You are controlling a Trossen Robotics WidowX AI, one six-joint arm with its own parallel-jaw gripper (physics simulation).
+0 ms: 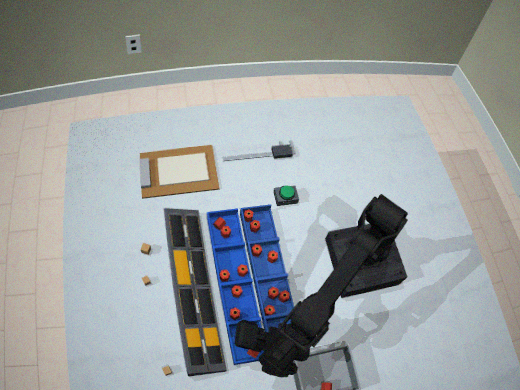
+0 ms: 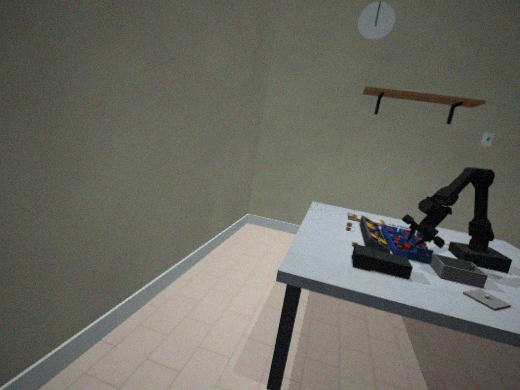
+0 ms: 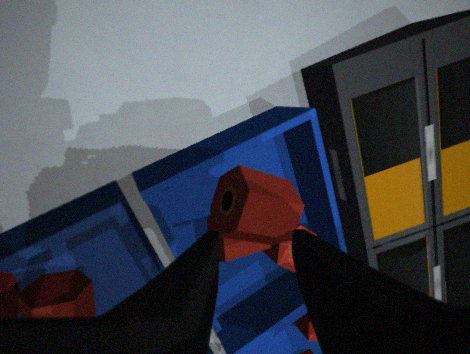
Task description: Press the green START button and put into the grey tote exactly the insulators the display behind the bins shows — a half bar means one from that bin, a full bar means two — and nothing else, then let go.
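My gripper is shut on a red hexagonal insulator and holds it over the near end of the left blue bin. Another insulator lies under it in that compartment, and one lies in the neighbouring bin. Several more insulators fill the other compartments. The display left of the bins shows a full amber bar in its second row and two half bars in its nearest row. The green START button stands behind the bins. The grey tote at the front holds one insulator.
A cork board with a white sheet and a grey rail with a dark block lie at the back. Small wooden cubes lie left of the display. The arm's base stands to the right.
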